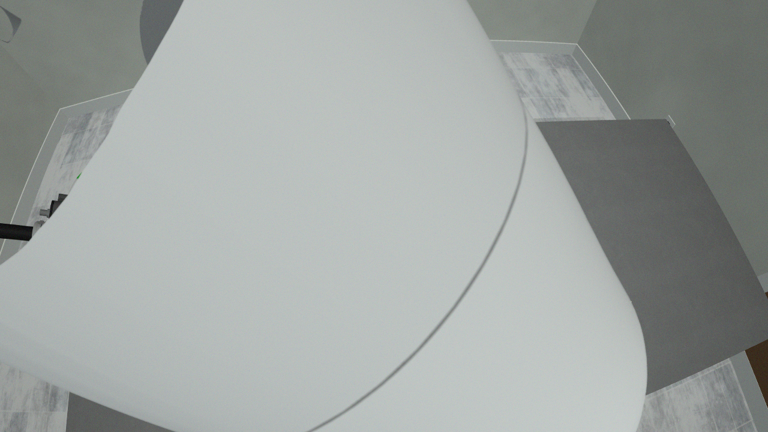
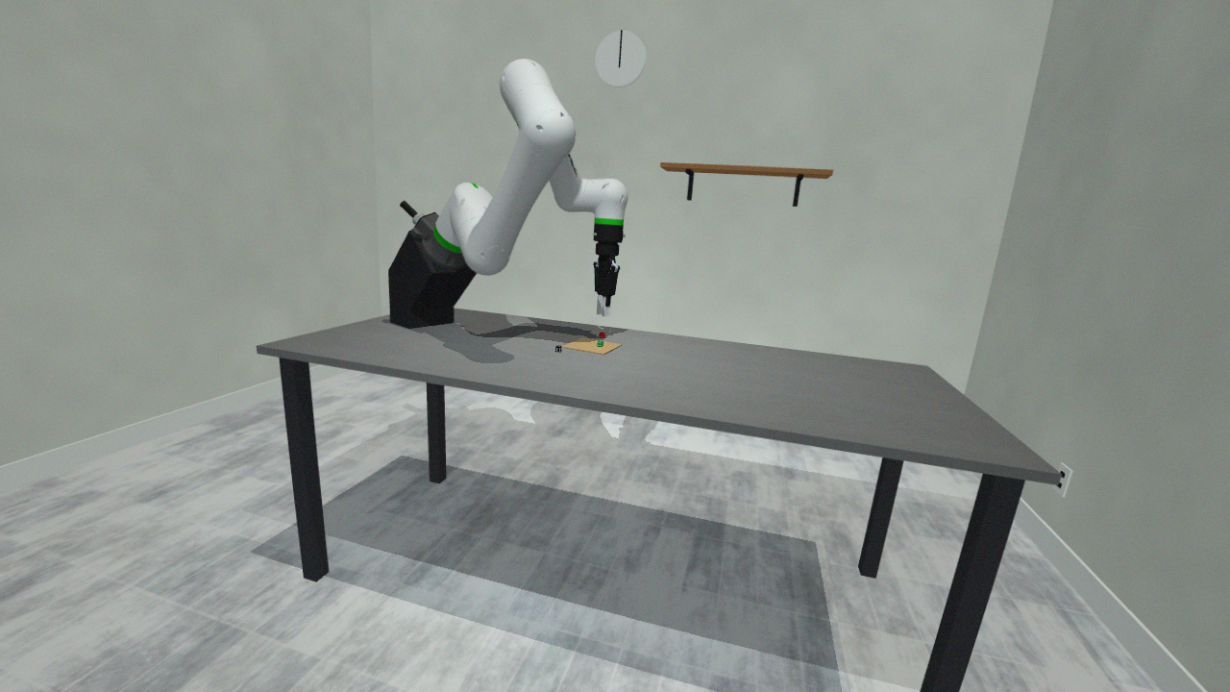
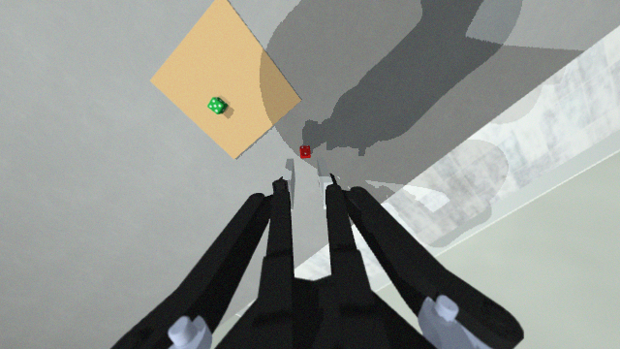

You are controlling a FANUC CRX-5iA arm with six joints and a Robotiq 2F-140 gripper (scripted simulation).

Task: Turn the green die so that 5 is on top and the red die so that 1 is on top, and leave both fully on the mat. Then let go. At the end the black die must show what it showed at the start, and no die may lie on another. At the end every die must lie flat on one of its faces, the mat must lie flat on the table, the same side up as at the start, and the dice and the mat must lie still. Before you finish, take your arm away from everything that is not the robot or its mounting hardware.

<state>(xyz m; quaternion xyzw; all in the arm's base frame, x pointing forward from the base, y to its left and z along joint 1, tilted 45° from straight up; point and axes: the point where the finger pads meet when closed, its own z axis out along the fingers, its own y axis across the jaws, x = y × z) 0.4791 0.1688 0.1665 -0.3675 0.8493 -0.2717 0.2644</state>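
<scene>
My gripper is now 100 mm above the red die. From my hand the other things lie so: green die 130 mm to the right, 100 mm below, 20 mm ahead; then tan mat 130 mm to the right, 110 mm below, 10 mm behind; then black die 230 mm to the right, 100 mm below, 90 mm behind.
</scene>
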